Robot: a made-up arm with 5 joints. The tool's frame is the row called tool. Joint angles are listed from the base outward.
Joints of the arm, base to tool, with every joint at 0 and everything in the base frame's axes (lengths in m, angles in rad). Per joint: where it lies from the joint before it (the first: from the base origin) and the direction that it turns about. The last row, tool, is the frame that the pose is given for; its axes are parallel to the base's.
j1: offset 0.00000 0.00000 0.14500 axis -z
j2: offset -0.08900 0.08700 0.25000 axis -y
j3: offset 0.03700 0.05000 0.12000 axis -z
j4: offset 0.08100 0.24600 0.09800 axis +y
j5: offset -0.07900 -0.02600 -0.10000 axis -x
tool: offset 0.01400 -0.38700 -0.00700
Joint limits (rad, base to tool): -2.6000..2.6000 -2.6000..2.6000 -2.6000..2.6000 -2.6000..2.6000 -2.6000..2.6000
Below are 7 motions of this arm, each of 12 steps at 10 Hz.
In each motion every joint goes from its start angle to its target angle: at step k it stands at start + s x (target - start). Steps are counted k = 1, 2, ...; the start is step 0. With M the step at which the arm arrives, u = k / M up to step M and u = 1 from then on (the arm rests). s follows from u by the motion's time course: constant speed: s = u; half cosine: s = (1 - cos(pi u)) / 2; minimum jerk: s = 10 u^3 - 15 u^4 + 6 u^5.
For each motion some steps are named. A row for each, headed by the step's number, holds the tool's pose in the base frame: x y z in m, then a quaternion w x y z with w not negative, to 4 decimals.
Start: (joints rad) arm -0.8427 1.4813 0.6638 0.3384 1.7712
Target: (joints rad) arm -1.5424 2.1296 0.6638 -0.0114 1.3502
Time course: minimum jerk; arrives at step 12
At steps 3, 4, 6, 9, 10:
3: -0.5888 -0.2918 0.6932 0.8665 -0.2795 -0.3710 -0.1828
4: -0.5710 -0.3563 0.6391 0.8755 -0.2101 -0.3988 -0.1742
6: -0.4792 -0.4949 0.4860 0.8822 -0.0106 -0.4481 -0.1444
9: -0.2959 -0.5704 0.2866 0.8469 0.2676 -0.4485 -0.1004
10: -0.2633 -0.5695 0.2559 0.8357 0.3138 -0.4407 -0.0938

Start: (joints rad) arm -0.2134 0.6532 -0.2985 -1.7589 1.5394
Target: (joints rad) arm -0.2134 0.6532 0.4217 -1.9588 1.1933
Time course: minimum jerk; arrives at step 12
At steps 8, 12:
8: -0.2455 0.2233 0.3991 0.2463 -0.1534 -0.7226 -0.6274
12: -0.2197 0.2142 0.4097 0.2106 -0.1743 -0.7099 -0.6491

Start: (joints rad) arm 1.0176 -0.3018 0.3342 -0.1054 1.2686
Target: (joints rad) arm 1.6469 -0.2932 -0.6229 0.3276 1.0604
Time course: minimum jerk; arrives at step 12
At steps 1, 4, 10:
1: 0.2553 0.0296 0.8333 0.6382 -0.4454 0.4487 -0.4393
4: 0.2428 -0.0116 0.8346 0.6883 -0.4000 0.4425 -0.4128
10: 0.2028 -0.1496 0.8092 0.8267 -0.2502 0.4065 -0.2980

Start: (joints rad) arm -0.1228 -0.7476 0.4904 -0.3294 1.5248
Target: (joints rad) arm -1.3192 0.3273 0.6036 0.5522 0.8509
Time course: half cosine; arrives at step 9
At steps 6, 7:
6: -0.0787 0.0549 0.8541 0.8346 -0.4845 0.0152 0.2615
7: -0.0779 -0.0300 0.8421 0.8476 -0.4121 0.0000 0.3343

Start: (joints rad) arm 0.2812 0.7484 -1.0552 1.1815 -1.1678
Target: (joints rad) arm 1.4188 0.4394 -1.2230 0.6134 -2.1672
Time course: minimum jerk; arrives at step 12
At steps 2, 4, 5, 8, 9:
2: -0.3436 -0.0368 0.3159 0.9385 0.1869 0.2901 -0.0102
4: -0.3412 0.0554 0.2561 0.9104 0.3057 0.2664 -0.0818
5: -0.3222 0.1354 0.2141 0.8768 0.3965 0.2368 -0.1337
8: -0.1345 0.3888 0.1291 0.7035 0.6571 0.0788 -0.2591
9: -0.0614 0.4350 0.1241 0.6495 0.7079 0.0287 -0.2759

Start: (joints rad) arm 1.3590 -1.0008 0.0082 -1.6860 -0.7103
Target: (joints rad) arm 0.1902 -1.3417 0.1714 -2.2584 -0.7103
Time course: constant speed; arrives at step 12
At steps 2, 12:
2: 0.1849 -0.2967 0.0906 0.8037 0.0749 -0.4478 -0.3846
12: 0.3836 -0.0727 0.0775 0.8791 0.1929 -0.4268 0.0885

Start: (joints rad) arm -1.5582 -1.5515 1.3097 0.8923 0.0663
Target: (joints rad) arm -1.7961 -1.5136 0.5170 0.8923 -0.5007
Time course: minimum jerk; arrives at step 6
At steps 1, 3, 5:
1: -0.1169 0.1214 0.5307 0.5782 -0.6818 0.4021 -0.1979
3: -0.1319 0.0405 0.5533 0.5965 -0.6571 0.4510 -0.0951
5: -0.1236 -0.0370 0.5803 0.5834 -0.6316 0.5104 -0.0129

